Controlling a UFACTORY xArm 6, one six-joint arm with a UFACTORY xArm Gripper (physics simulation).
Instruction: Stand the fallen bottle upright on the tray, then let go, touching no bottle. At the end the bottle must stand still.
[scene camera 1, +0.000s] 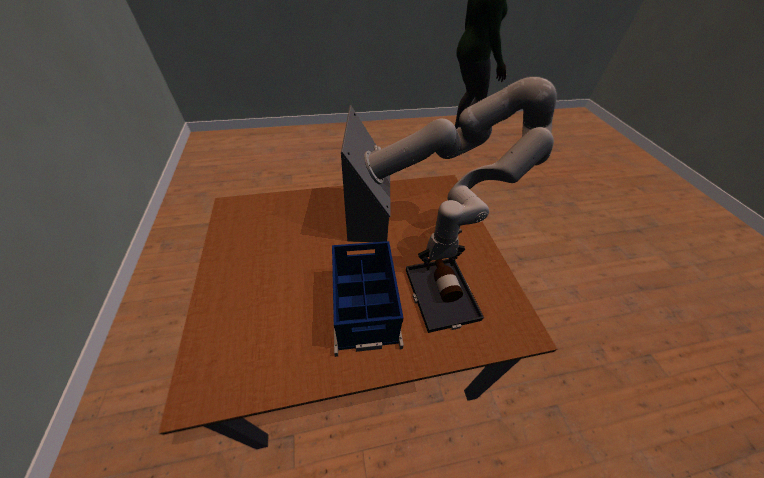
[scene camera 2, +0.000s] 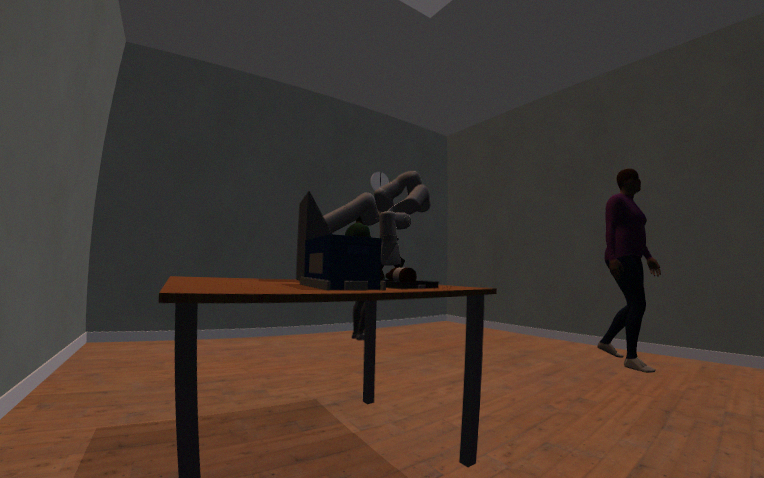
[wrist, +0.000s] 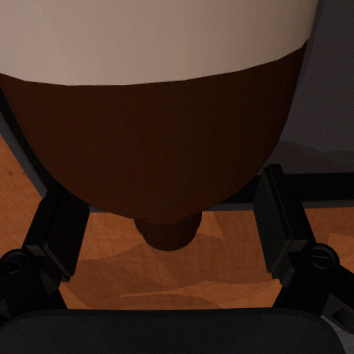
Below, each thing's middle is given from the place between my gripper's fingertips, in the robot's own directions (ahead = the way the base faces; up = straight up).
Scene:
My gripper is now 70 mm short of the brown bottle (scene camera 1: 449, 288) and 20 mm below it.

